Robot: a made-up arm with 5 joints.
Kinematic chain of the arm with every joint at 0, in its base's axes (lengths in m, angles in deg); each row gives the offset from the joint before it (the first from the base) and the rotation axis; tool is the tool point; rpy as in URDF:
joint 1: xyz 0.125 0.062 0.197 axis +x
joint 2: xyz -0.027 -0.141 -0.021 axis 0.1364 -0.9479 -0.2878
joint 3: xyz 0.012 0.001 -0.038 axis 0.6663 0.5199 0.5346
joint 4: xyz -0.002 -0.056 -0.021 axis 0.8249 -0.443 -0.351
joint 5: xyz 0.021 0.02 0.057 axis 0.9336 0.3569 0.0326
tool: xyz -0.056 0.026 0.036 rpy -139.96 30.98 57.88
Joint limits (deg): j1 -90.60..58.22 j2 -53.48..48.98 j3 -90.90..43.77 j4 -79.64..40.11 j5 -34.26..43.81
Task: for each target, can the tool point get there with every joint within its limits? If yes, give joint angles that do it. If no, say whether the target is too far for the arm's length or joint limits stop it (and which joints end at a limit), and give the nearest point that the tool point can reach.
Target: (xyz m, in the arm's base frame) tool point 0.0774 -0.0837 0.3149
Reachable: yes | joints -37.41 36.74 29.84 -1.76 8.75
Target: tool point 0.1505 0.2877 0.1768
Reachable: no: joint limits stop it (at a limit: joint 1, joint 2, joint 3, joint 4) | nearest point 0.0859 0.1189 0.0971 | short by 0.197 m
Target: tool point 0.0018 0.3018 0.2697
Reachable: no: joint limits stop it (at a limit: joint 1, joint 2, joint 5) | nearest point 0.0282 0.1320 0.3347 | short by 0.184 m
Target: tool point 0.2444 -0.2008 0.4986
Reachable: no: too far | nearest point 0.1331 -0.1166 0.4020 | short by 0.170 m
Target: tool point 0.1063 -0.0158 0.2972
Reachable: yes | joints -49.88 -24.27 9.53 -34.82 19.69
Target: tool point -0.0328 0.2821 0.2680
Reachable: no: joint limits stop it (at a limit: joint 1, joint 2, joint 4, joint 5) | nearest point 0.0144 0.1275 0.3311 | short by 0.174 m
